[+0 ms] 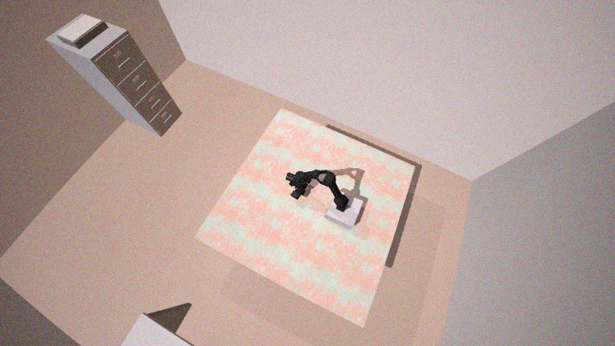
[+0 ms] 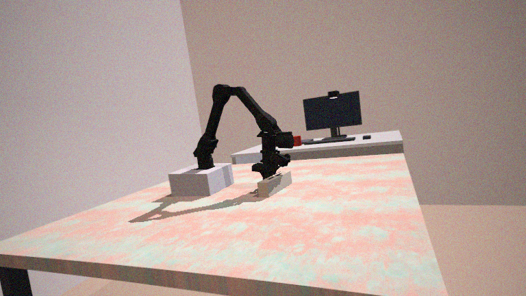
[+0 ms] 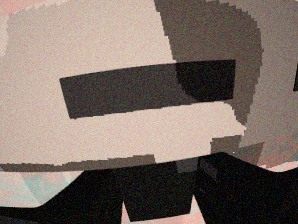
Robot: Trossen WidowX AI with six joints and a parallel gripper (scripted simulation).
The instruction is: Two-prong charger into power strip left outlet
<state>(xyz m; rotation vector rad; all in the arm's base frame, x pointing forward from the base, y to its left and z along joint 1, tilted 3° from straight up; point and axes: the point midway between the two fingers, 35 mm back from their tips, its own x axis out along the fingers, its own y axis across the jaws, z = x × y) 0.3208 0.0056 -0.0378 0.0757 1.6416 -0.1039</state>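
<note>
My gripper tip is now 20 mm short of the black two-prong charger and 10 mm below it.
</note>
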